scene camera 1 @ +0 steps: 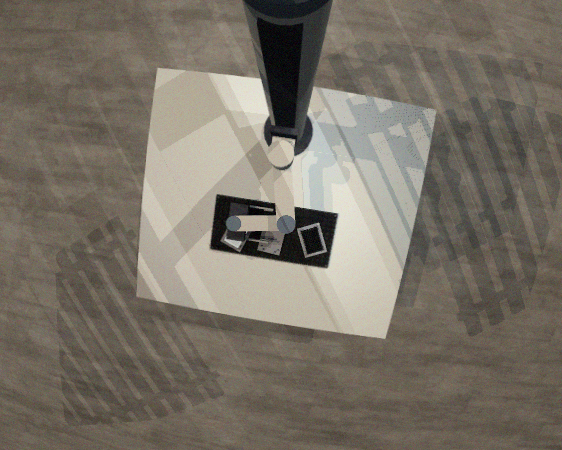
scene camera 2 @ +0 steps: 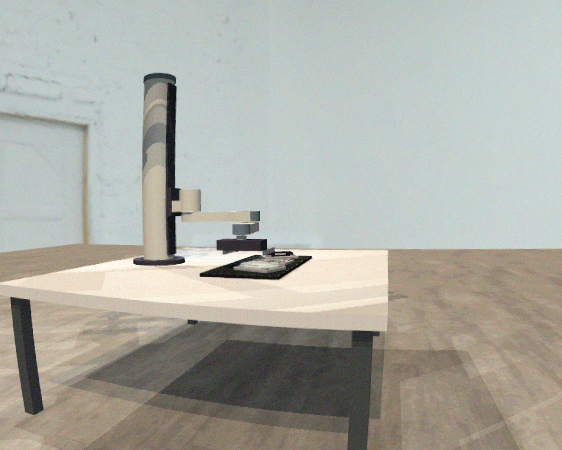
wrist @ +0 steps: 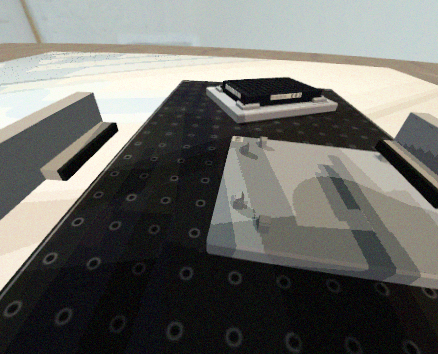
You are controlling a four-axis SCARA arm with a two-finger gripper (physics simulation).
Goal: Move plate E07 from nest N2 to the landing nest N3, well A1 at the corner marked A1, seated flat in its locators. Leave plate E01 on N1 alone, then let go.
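My gripper (scene camera 1: 271,225) (scene camera 2: 270,252) (wrist: 246,119) is open and empty. Its fingers point across the board toward the middle nest, above the board. The empty middle nest (scene camera 1: 270,246) (wrist: 310,200) has small locator posts and a pale tag at its far left corner in the wrist view. Beyond it, a black plate (scene camera 1: 312,240) (scene camera 2: 282,253) (wrist: 272,89) sits on a light nest (wrist: 295,113); its label is too small to read. A clear, pale plate (scene camera 1: 233,242) is on the left nest, partly hidden by the gripper in scene camera 1. Which plate is E07 or E01 cannot be read.
The nests stand on a black perforated board (scene camera 1: 292,252) (scene camera 2: 215,273) (wrist: 145,200) on a pale table (scene camera 1: 200,280) (scene camera 2: 200,295). The arm's column (scene camera 1: 281,70) (scene camera 2: 156,200) stands behind the board, and its links (scene camera 1: 260,223) (scene camera 2: 220,216) reach over it.
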